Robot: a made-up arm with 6 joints.
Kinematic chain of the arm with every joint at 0, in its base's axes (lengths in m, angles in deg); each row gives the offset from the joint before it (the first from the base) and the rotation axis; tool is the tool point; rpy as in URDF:
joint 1: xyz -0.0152 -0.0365 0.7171 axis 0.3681 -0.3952 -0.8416
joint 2: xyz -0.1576 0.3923 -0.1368 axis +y
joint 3: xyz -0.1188 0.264 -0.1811 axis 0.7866 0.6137 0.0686
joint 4: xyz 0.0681 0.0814 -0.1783 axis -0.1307 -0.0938 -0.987
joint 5: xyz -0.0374 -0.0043 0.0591 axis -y
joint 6: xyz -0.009 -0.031 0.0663 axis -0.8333 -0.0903 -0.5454
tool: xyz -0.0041 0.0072 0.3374 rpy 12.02 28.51 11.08
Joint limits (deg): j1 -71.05..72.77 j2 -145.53..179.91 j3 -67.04..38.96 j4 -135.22..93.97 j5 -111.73..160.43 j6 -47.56..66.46
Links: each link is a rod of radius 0.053 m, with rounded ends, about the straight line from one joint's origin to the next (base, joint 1, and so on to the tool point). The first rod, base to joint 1, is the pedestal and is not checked.
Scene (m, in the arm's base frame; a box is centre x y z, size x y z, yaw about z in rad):
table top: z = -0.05
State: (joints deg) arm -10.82 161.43 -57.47 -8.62 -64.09 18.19
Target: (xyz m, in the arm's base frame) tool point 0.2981 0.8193 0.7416
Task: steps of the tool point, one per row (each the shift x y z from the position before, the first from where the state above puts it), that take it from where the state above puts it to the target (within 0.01 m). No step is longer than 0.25 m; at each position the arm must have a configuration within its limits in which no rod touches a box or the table.
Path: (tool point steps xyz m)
1: 0.2029 0.0840 0.0006
2: 0.2168 0.0391 0.0341
3: 0.2154 -0.0112 0.0647
4: 0.1976 -0.0627 0.0893

